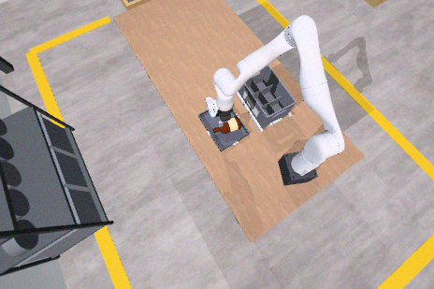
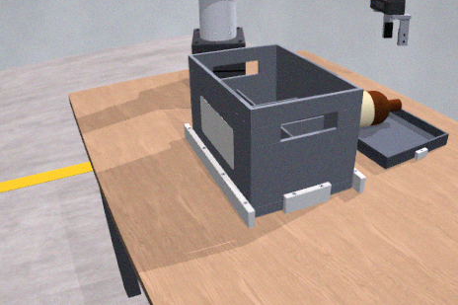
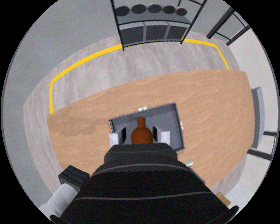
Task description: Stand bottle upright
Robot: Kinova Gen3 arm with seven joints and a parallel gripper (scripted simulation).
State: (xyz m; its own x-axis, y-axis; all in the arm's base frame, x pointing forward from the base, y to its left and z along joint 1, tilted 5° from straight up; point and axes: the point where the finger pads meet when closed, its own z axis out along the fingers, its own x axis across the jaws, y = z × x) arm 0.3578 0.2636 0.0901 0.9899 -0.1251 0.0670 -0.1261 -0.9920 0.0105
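The brown bottle lies 5 cm to the right of my hand and 16 cm below it. From my hand the other things lie so: dark grey tray: 3 cm ahead, 5 cm to the right, 19 cm below; dark grey crate: 5 cm ahead, 32 cm to the right, 12 cm below.
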